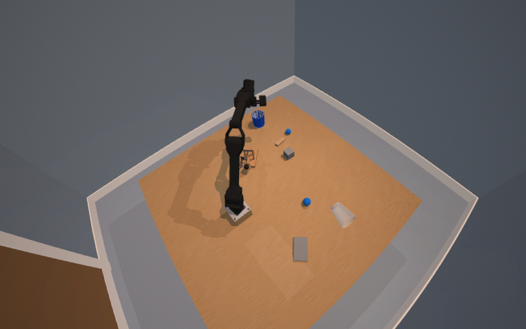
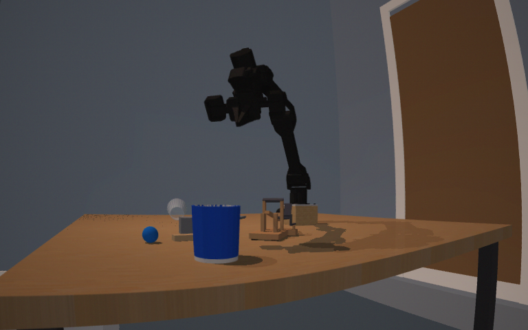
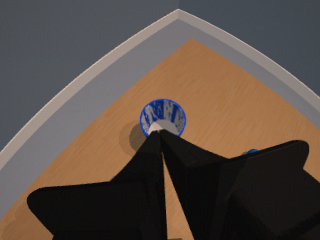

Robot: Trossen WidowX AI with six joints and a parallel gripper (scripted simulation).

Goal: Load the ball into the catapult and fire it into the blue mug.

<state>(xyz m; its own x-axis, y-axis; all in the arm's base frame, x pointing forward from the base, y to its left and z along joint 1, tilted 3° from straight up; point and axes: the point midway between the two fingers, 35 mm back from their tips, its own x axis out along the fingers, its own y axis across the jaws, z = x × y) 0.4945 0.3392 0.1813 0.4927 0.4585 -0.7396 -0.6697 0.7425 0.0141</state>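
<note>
Now: gripper tip 28 cm past the ball, 19 cm to the left of it and 21 cm above it. The rest, counted from my gripper tip: wooden block (3 cm ahead, 20 cm to the right, 26 cm below); wooden catapult (24 cm behind, 15 cm to the right, 22 cm below); blue mug (7 cm ahead, 4 cm to the left, 24 cm below).
</note>
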